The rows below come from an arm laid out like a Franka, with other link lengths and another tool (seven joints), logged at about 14 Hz.
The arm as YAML. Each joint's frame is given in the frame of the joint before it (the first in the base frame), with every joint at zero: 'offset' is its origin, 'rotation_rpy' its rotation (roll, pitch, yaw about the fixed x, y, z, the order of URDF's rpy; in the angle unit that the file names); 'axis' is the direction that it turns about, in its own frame. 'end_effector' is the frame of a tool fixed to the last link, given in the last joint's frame.
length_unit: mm
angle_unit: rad
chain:
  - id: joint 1
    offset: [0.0, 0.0, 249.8]
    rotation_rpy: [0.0, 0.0, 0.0]
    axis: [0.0, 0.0, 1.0]
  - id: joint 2
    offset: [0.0, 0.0, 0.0]
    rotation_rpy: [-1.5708, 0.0, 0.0]
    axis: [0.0, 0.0, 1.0]
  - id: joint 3
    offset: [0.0, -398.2, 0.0]
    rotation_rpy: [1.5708, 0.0, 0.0]
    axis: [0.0, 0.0, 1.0]
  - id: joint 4
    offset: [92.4, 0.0, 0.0]
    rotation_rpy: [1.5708, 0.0, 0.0]
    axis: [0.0, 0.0, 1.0]
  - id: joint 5
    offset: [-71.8, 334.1, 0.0]
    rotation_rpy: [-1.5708, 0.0, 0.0]
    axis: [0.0, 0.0, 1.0]
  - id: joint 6
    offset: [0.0, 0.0, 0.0]
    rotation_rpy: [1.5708, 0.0, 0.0]
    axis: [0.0, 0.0, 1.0]
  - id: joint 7
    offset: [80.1, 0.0, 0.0]
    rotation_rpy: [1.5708, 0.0, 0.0]
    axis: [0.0, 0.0, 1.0]
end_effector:
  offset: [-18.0, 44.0, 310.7]
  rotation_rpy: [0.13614, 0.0, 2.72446]
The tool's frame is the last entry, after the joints.
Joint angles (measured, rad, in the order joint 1, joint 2, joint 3, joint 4, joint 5, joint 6, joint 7), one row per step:
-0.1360, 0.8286, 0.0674, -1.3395, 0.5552, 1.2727, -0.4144
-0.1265, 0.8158, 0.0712, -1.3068, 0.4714, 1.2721, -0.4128
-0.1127, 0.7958, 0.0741, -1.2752, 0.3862, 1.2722, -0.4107
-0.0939, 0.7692, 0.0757, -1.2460, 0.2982, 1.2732, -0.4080
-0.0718, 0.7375, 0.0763, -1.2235, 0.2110, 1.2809, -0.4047
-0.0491, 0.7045, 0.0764, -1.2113, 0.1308, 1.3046, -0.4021
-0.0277, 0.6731, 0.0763, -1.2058, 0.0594, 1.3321, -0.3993
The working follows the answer.
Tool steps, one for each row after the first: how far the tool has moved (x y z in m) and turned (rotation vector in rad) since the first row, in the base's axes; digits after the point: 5 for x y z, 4 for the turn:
0.00547, -0.01935, 0.00213, -0.0729, -0.0406, 0.0553
0.01344, -0.03817, 0.00943, -0.1507, -0.0882, 0.1106
0.02327, -0.05633, 0.02184, -0.2347, -0.1415, 0.1664
0.03493, -0.07292, 0.03778, -0.3217, -0.2005, 0.2175
0.04933, -0.08663, 0.05368, -0.4047, -0.2676, 0.2584
0.06341, -0.09767, 0.06986, -0.4789, -0.3320, 0.2923

Tool pose at each row, in the base's axes (x y z in m, rotation vector in rad; rounded; the steps above come from the unrounded poses):
0.50446, 0.09165, 0.09088, 0.8257, -2.3228, -1.0794
0.50993, 0.07230, 0.09300, 0.8863, -2.3435, -0.9575
0.51790, 0.05348, 0.10030, 0.9478, -2.3659, -0.8261
0.52774, 0.03532, 0.11272, 1.0089, -2.3877, -0.6831
0.53939, 0.01873, 0.12866, 1.0652, -2.4109, -0.5343
0.55379, 0.00501, 0.14456, 1.1163, -2.4402, -0.3891
0.56787, -0.00603, 0.16074, 1.1605, -2.4657, -0.2560

